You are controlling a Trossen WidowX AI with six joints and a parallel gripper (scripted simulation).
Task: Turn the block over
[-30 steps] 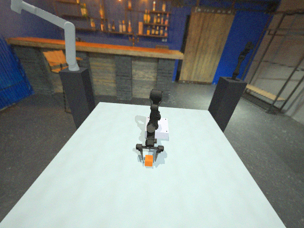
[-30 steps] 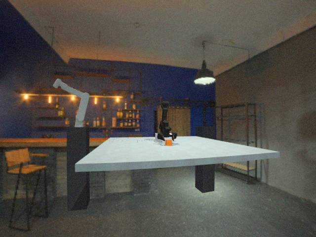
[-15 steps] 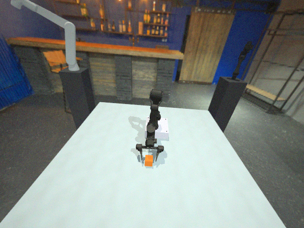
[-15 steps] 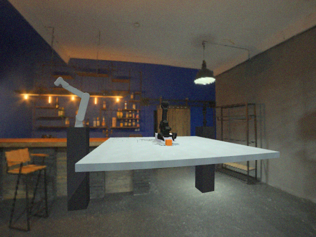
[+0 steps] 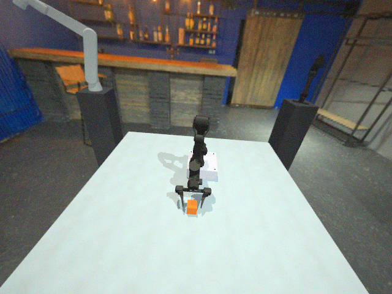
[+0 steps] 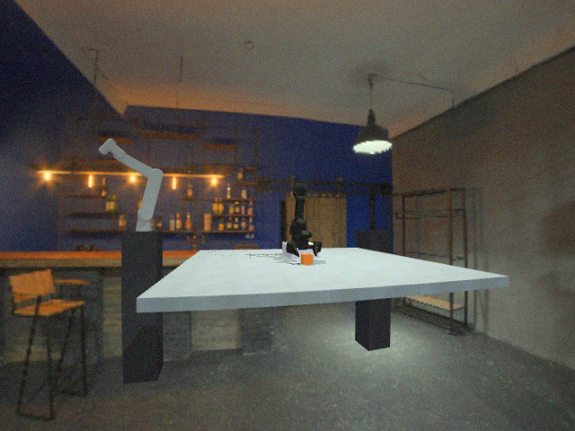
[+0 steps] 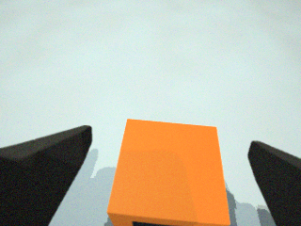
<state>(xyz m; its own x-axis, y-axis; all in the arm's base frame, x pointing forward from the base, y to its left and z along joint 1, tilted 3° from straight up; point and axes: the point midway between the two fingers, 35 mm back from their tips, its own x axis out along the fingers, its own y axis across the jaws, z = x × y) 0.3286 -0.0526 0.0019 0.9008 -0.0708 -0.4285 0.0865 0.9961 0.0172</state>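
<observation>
My gripper tip is now 3 cm past the orange block and 2 cm above it.
</observation>
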